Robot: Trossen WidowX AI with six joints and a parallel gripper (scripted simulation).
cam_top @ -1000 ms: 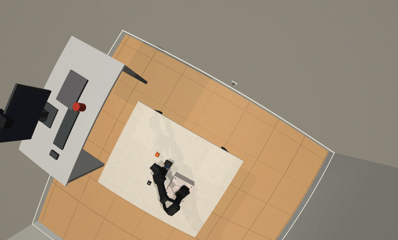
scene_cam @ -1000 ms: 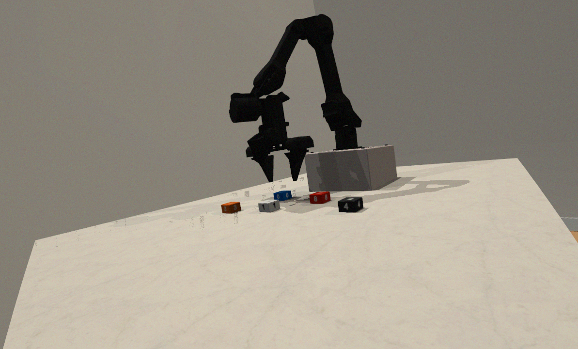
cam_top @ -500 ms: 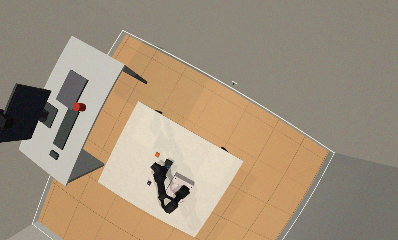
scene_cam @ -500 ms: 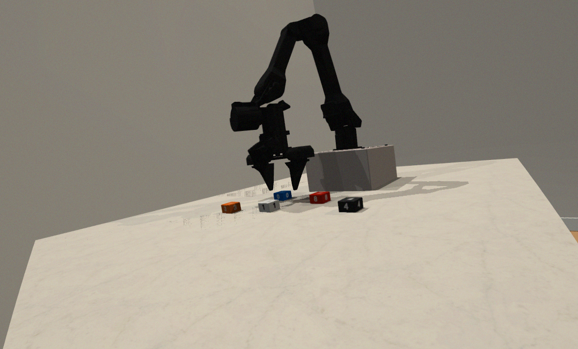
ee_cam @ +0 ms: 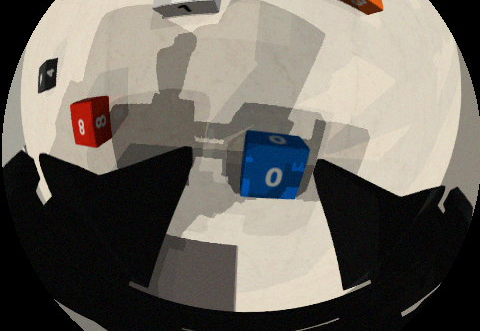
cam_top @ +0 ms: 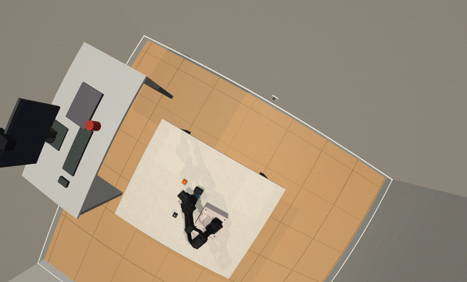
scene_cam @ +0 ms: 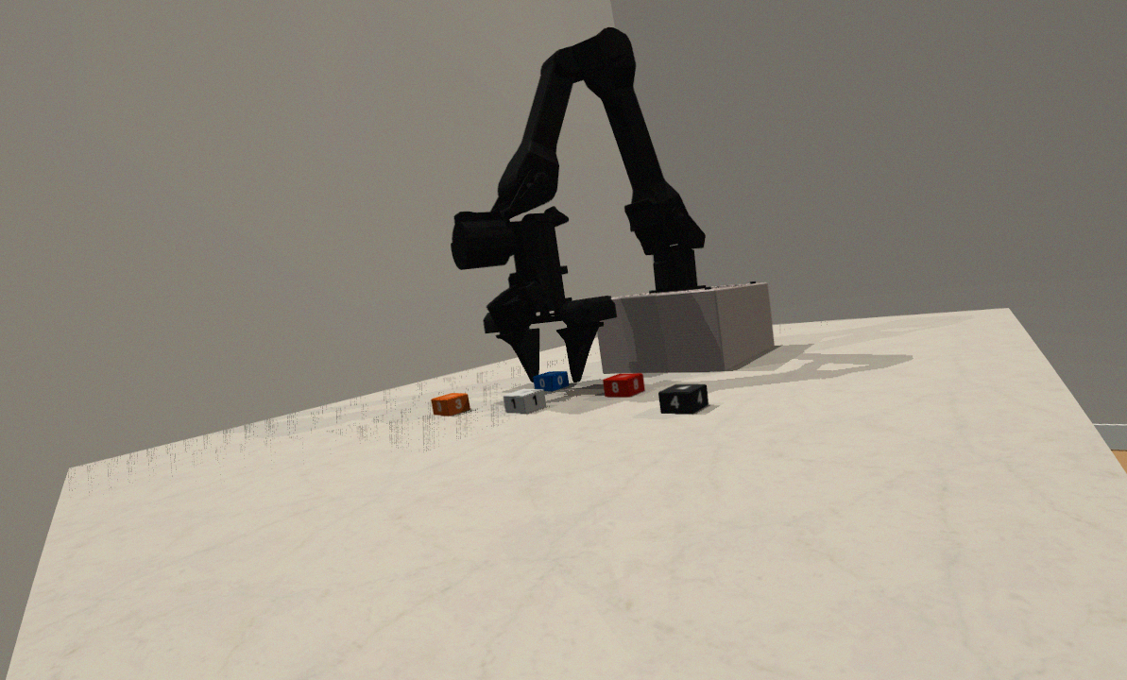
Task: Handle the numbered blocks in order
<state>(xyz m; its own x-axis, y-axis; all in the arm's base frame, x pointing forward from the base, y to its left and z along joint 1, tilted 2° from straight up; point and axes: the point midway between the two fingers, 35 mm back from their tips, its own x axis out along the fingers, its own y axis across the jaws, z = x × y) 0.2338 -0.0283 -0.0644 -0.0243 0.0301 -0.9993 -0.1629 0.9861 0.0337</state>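
Right now my gripper tip is 90 mm short of the white block and 60 mm to the right of it. Also, from my gripper tip: orange block 140 mm ahead, 30 mm to the right; then blue block 10 mm to the right; then red block 120 mm to the left.
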